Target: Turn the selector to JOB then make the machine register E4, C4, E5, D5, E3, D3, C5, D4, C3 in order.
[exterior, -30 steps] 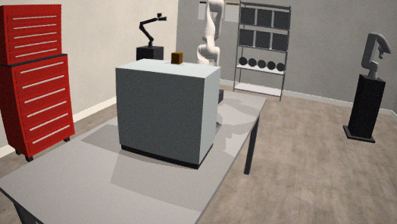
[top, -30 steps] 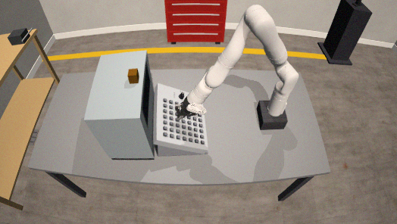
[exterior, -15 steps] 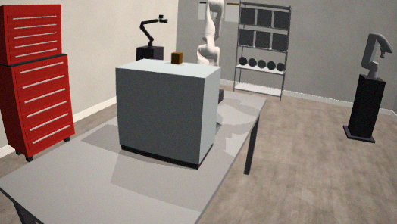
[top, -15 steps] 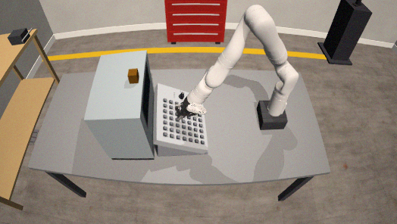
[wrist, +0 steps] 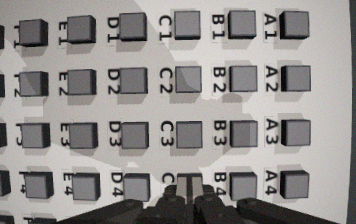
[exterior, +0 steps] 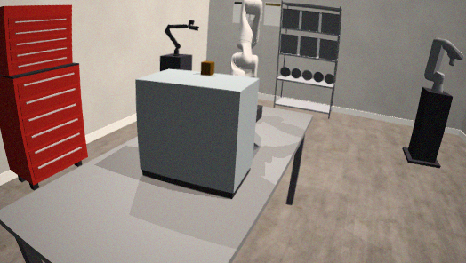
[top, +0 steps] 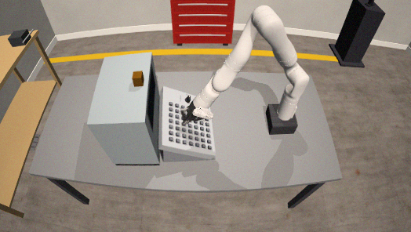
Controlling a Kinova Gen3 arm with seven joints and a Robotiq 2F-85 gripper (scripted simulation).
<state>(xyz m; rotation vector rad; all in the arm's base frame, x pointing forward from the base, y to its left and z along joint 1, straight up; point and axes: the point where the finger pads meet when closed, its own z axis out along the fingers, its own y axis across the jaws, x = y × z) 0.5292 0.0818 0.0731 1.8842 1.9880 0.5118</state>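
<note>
My gripper is now 10 mm short of the key C4 and 20 mm above it. Also, from my hand: key D4: 20 mm behind, 40 mm below; key B4: 40 mm ahead, 10 mm below; key: 10 mm ahead, 40 mm to the left, 20 mm below.
</note>
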